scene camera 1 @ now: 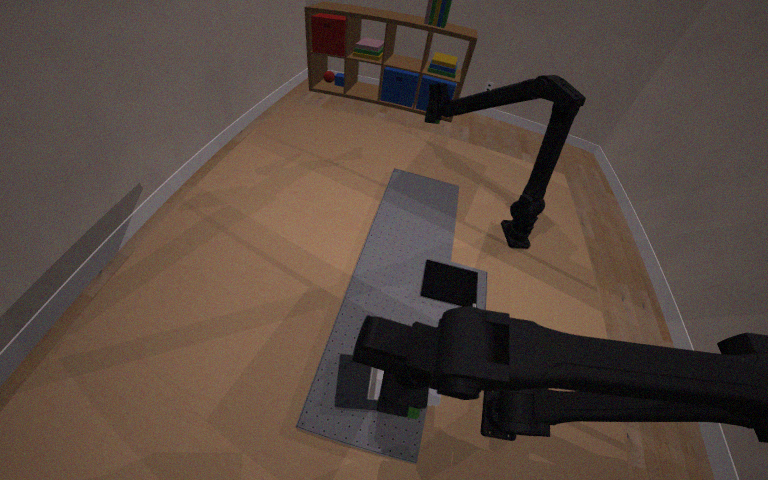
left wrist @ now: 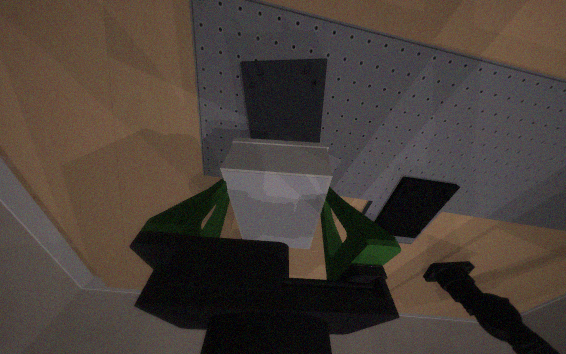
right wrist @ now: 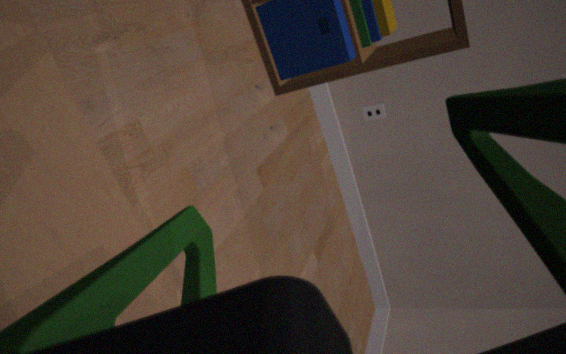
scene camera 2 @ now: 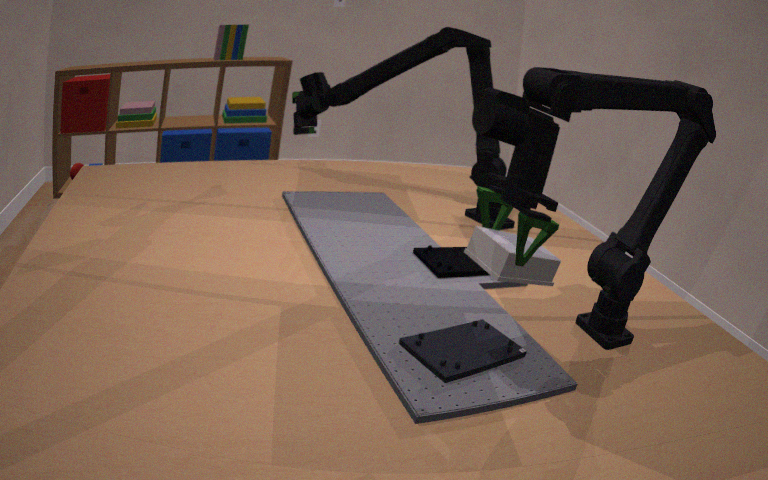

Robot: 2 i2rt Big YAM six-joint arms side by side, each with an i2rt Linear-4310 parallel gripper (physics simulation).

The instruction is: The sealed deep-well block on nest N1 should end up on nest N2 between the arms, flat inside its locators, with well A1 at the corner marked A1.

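Places are measured from the left arm's base along level axes (x ahead, y right, z down), in metres.
Where they show: left gripper, fingertip midpoint: [scene camera 1: 390, 377] [left wrist: 277, 183] [scene camera 2: 502, 253]; right gripper, fingertip midpoint: [right wrist: 319, 169] [scene camera 2: 294, 116]; left arm's base at its link origin: [scene camera 1: 498, 412] [scene camera 2: 603, 332]; right arm's base at its link origin: [scene camera 1: 514, 235] [left wrist: 445, 269].
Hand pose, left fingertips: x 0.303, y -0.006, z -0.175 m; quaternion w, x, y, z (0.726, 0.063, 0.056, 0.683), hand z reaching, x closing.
Each offset is from my left fingertips to the top centre of the thing. Level surfaces: height alone.
The white sealed deep-well block @(dx -0.030, dy +0.005, dz -0.027 m) [scene camera 1: 377, 382] [scene camera 2: 493, 251] [left wrist: 280, 200] is between the green fingers of my left gripper [scene camera 2: 505, 245] [left wrist: 277, 183], which is shut on it. The block hangs in the air and looks somewhat tilted; its A1 corner cannot be made out. In scene camera 2 it overlaps the right edge of the dark nest N2 @(dx -0.127, dy +0.326, dz +0.141 m) [scene camera 1: 450, 281] [scene camera 2: 447, 262] [left wrist: 420, 206]. The bare nest N1 @(dx +0.023, dy +0.004, dz +0.141 m) [scene camera 1: 351, 382] [scene camera 2: 461, 350] [left wrist: 286, 100] shows low pegs. My right gripper [scene camera 2: 301, 113] [right wrist: 319, 169] is open and empty, high and far from both nests.
The grey perforated board @(dz +0.162 m) [scene camera 1: 390, 226] [scene camera 2: 351, 226] [left wrist: 390, 100] lies on the wooden table @(dz +0.176 m) [scene camera 1: 243, 271] [scene camera 2: 198, 339] under both nests. The left arm crosses above the board's right edge in scene camera 1. A shelf unit [scene camera 1: 390, 62] [scene camera 2: 169, 66] stands beyond the table.
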